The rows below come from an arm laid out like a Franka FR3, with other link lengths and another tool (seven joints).
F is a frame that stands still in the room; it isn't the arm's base.
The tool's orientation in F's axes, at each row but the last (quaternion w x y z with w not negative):
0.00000, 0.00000, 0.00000, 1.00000
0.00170, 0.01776, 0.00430, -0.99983
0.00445, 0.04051, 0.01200, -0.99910
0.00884, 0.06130, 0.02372, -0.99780
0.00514, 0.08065, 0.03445, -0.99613
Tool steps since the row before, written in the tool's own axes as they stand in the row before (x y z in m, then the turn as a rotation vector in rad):
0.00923, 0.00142, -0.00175, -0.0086, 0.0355, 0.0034
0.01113, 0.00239, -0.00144, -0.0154, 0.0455, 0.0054
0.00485, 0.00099, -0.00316, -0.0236, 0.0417, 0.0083
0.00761, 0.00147, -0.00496, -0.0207, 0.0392, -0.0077
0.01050, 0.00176, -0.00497, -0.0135, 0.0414, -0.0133
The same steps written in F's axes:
-0.00923, -0.00142, -0.00175, 0.0086, -0.0355, 0.0034
-0.01106, -0.00241, -0.00185, 0.0154, -0.0455, 0.0056
-0.00457, -0.00095, -0.00357, 0.0233, -0.0417, 0.0092
-0.00692, -0.00134, -0.00592, 0.0223, -0.0385, -0.0069
-0.00954, -0.00146, -0.00670, 0.0161, -0.0403, -0.0137

